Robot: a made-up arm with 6 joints.
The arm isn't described. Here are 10 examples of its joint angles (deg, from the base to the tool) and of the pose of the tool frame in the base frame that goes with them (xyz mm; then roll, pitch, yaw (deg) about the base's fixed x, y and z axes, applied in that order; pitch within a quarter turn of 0, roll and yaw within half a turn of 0).
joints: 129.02 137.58 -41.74 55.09 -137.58 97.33
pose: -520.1 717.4 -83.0 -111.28 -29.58 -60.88
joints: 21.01 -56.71 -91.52 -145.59 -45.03 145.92
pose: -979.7 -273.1 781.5 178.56 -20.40 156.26
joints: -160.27 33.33 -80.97 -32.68 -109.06 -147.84
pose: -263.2 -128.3 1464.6 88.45 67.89 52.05
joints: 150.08 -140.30 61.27 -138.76 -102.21 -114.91
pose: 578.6 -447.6 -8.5 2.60 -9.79 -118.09
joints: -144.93 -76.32 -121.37 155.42 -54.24 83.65
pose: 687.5 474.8 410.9 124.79 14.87 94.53
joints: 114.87 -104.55 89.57 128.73 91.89 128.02
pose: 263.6 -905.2 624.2 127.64 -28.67 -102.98
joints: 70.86 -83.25 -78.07 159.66 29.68 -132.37
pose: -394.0 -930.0 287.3 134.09 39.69 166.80
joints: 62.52 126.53 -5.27 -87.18 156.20 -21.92
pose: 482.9 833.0 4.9 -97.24 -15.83 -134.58
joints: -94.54 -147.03 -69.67 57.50 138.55 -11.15
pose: 67.4 389.6 -442.3 149.71 -65.17 47.99
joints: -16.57 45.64 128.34 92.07 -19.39 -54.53
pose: 549.3 -236.1 859.4 142.61 67.44 74.56
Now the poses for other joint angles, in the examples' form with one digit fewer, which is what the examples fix.
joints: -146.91 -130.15 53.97 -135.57 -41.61 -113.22
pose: 839 452 140 -35.7 2.4 -8.6
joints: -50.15 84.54 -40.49 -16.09 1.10 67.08
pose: 692 -923 1006 28.5 -34.7 4.0
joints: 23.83 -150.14 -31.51 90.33 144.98 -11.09
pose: -502 -83 -439 -88.1 -69.8 17.4
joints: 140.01 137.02 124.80 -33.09 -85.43 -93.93
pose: -373 232 -175 96.8 68.4 -32.9
